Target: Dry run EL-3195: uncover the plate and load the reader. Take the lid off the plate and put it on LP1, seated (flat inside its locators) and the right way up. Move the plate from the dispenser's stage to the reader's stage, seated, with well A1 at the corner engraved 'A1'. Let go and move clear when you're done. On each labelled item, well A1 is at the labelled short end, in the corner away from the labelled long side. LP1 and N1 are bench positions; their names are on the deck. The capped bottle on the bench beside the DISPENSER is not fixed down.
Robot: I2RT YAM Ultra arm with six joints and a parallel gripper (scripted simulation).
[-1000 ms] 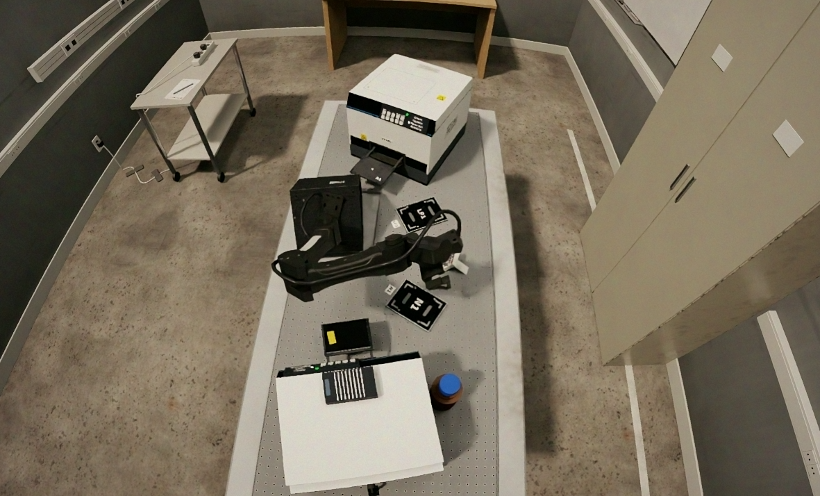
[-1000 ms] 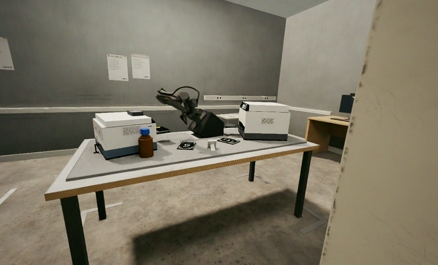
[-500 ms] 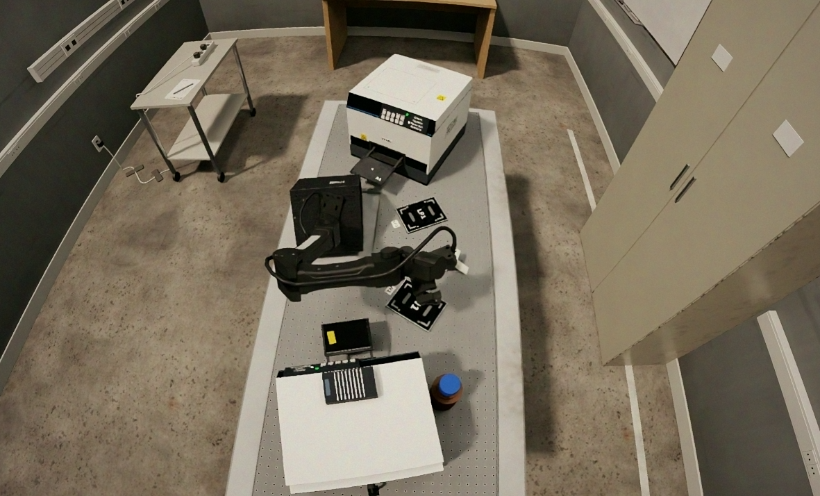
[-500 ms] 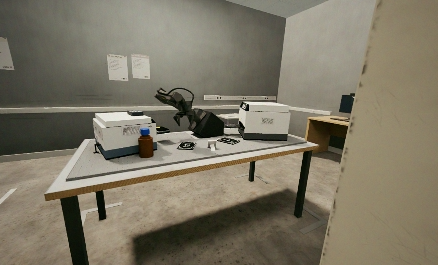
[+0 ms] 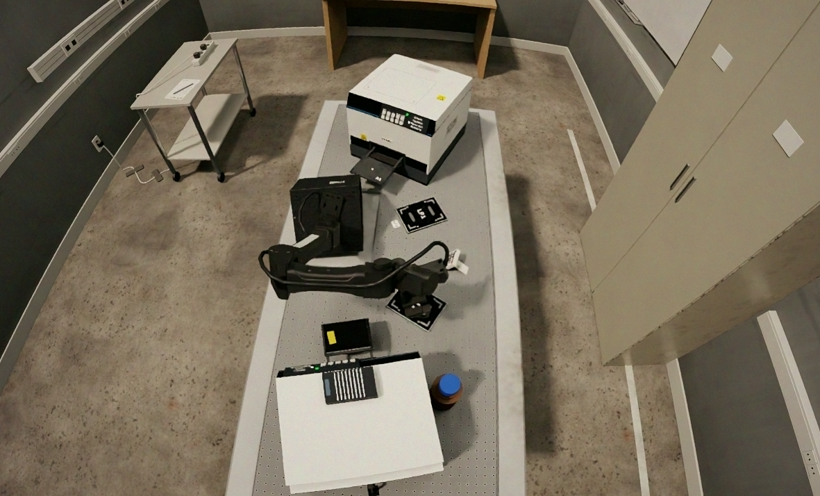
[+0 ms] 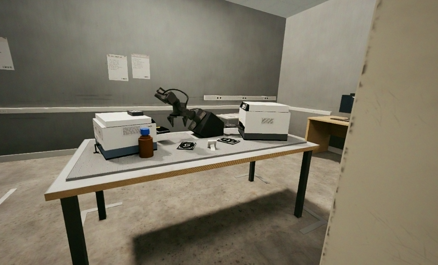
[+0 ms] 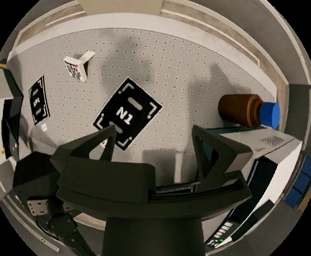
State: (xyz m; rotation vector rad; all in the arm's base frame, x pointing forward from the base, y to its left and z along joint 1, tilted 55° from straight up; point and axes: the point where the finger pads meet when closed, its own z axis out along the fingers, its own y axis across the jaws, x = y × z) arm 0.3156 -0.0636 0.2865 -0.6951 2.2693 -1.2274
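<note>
The black plate is 210 mm behind my hand, 110 mm to the right of it and 60 mm below it. Also, from my hand: well plate 210 mm behind, 110 mm to the right, 70 mm below; then blue-capped bottle 90 mm ahead, 240 mm to the right, 60 mm below.
</note>
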